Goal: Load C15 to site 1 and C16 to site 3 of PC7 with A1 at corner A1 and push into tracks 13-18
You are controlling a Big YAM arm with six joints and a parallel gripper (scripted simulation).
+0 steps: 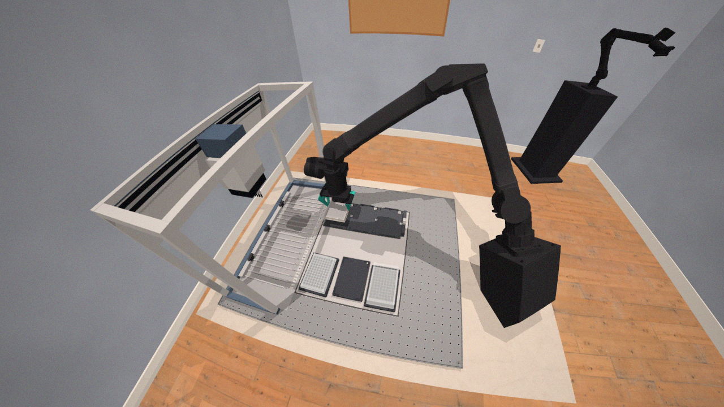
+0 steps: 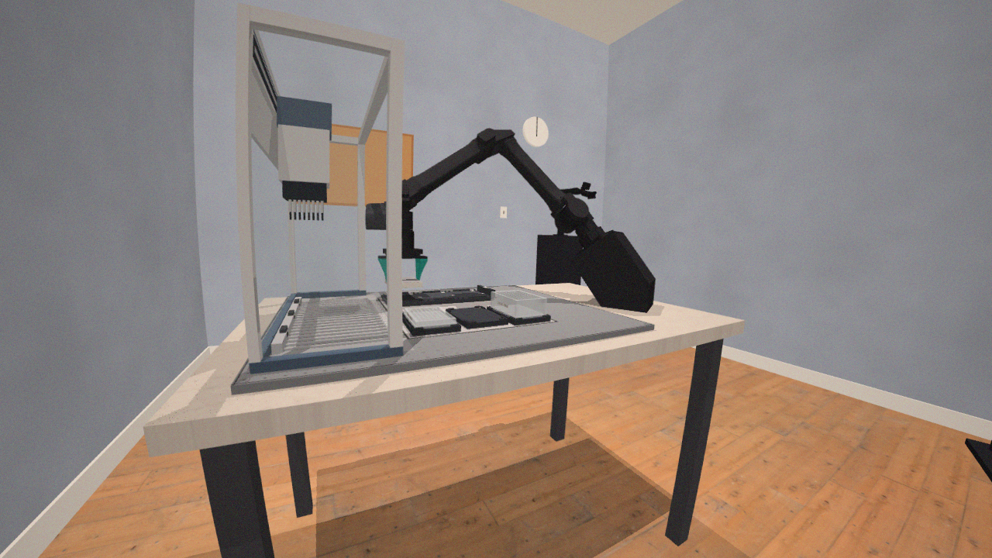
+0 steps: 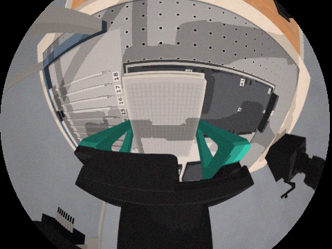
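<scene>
Now: hand 26 cm to the right of the 96-well plate C15, 7 cm short of it and 4 cm above it. Round my hand: dark plate carrier PC7: 10 cm behind, 4 cm below, 3 cm to the left; then nest S2: 27 cm to the left, 5 cm below, 5 cm behind; then nest S3: 26 cm to the left, 7 cm ahead, 5 cm below.
</scene>
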